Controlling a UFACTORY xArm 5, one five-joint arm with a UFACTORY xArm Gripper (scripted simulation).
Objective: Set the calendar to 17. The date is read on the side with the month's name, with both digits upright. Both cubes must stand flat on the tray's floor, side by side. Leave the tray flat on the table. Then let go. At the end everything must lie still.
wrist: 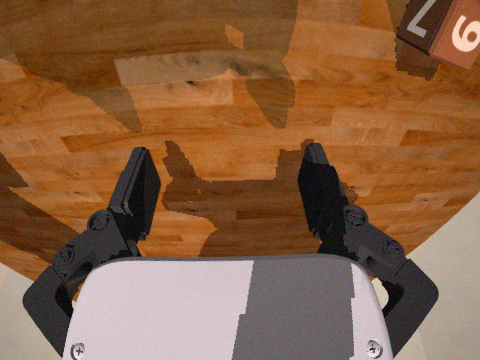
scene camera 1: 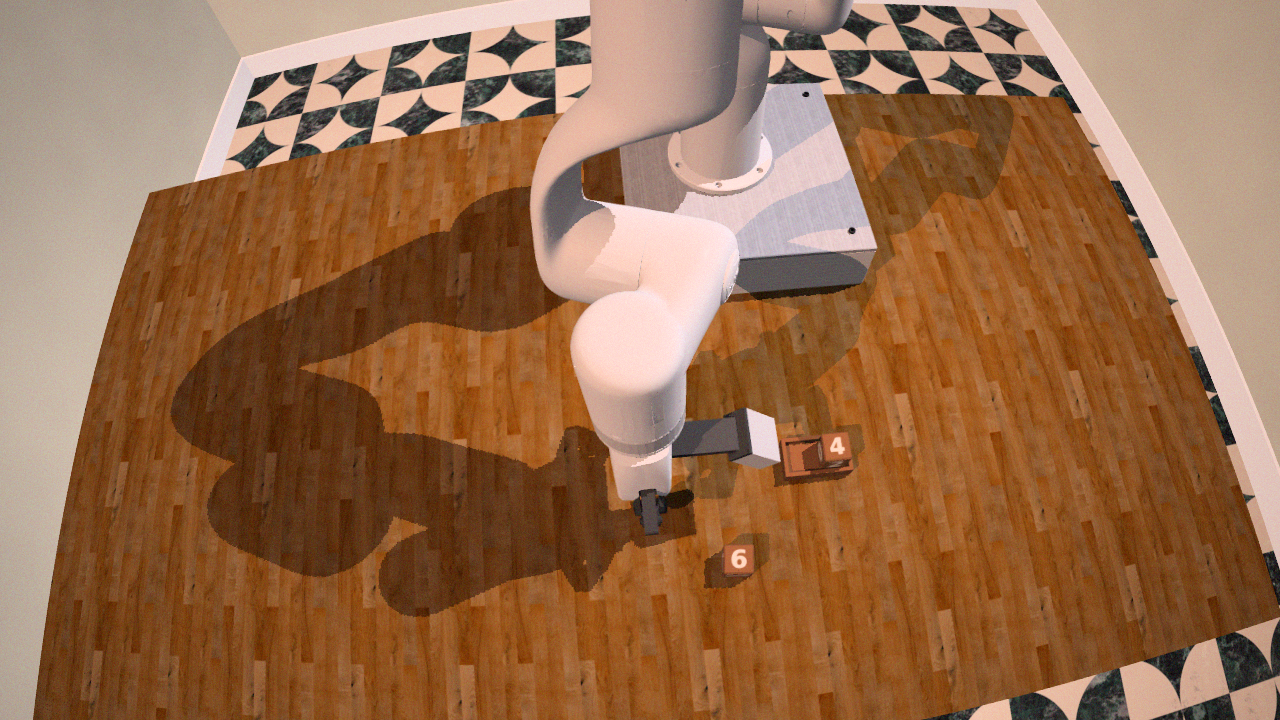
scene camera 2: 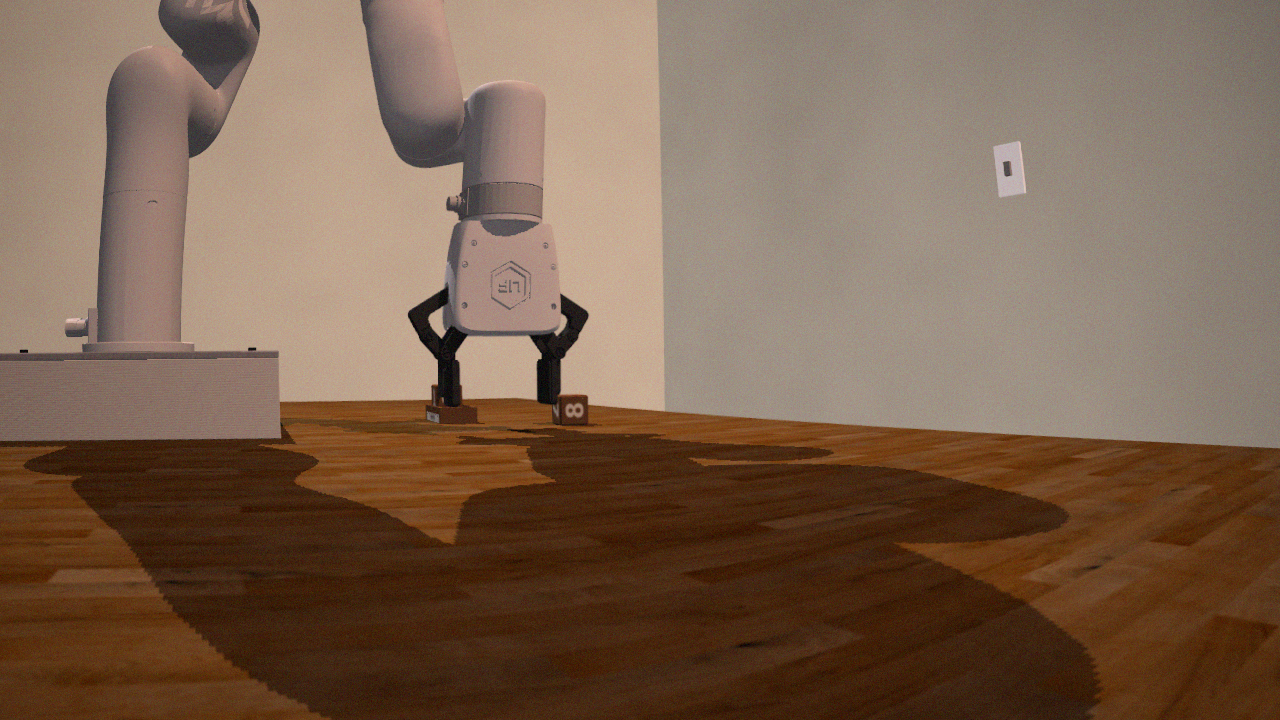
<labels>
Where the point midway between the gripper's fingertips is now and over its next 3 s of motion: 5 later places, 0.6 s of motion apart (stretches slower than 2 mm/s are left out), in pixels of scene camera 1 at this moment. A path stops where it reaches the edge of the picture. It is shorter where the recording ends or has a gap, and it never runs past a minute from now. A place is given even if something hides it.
My gripper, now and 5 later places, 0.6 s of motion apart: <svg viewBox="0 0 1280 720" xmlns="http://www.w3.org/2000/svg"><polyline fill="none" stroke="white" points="647,468 645,459 644,450 649,455 660,470 673,485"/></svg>
</labels>
